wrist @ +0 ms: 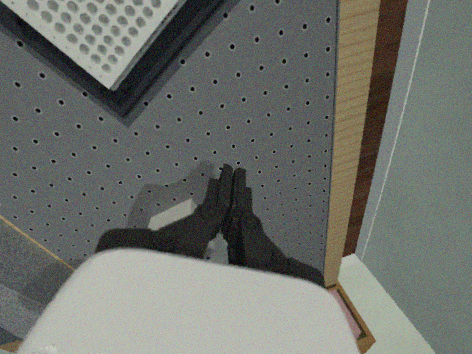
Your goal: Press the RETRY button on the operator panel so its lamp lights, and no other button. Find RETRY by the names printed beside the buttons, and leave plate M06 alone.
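Places are measured from the arm's base along level axes (x left, y back, z up), in millimetres.
Pixels of known places: gripper, fingertip midpoint: [229, 180].
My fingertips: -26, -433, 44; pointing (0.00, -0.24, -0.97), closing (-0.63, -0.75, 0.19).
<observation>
Ahead of a thing's pixels: the offset from my fingertips to its top centre, as dx, dy, dz. "spot": to the spot under its first point. Level surfaces: height alone.
My gripper [229, 180] is shut and empty in the wrist view, its two dark fingertips together over the perforated grey board. The operator panel {spot: -63, +102, -78} [172, 214] shows as a pale strip just left of the fingers. The rest of it is mostly hidden behind the fingers and the white gripper body. Its buttons, lamps and printed names cannot be made out, so I cannot tell which button is nearest or whether a lamp is lit. A white multi-well plate {spot: +97, +56, -69} [108, 79] is at the upper left, away from the fingers. No M06 label can be read on it.
The plate sits on a dark holder {spot: +76, +67, -83} [121, 106]. The perforated board {dz -94} [280, 120] ends at a light wooden edge [350, 110] on the right, with dark brown wood and a grey-green surface beyond. A pink panel in a wooden frame [367, 340] is at the lower right.
</observation>
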